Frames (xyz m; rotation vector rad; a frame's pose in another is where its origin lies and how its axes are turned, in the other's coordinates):
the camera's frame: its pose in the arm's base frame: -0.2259 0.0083 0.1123 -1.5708 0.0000 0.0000
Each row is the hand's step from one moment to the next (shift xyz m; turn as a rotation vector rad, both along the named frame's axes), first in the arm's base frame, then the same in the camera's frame.
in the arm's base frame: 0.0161 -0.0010 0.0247 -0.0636 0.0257 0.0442
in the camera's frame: 0.0161 -0.0247 -0.0010 -0.0636 -0.0442 0.0257
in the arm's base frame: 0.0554 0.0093 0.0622 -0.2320 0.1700 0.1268
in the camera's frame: 0.0554 -0.0622 0.0093 -0.2320 -0.1268 0.1700
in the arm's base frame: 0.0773 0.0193 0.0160 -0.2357 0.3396 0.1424
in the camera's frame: 0.0773 -0.0160 0.0193 -0.2357 -0.1424 0.3396
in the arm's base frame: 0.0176 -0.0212 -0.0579 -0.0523 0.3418 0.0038
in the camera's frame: 0.0176 0.0579 -0.0212 -0.0523 -0.0038 0.3418
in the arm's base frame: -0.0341 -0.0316 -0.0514 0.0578 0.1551 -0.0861
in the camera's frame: -0.0341 0.0514 -0.0316 0.0578 0.0861 0.1551
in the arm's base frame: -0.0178 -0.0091 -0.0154 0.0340 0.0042 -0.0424
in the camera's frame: -0.0178 0.0154 -0.0091 0.0340 0.0424 0.0042
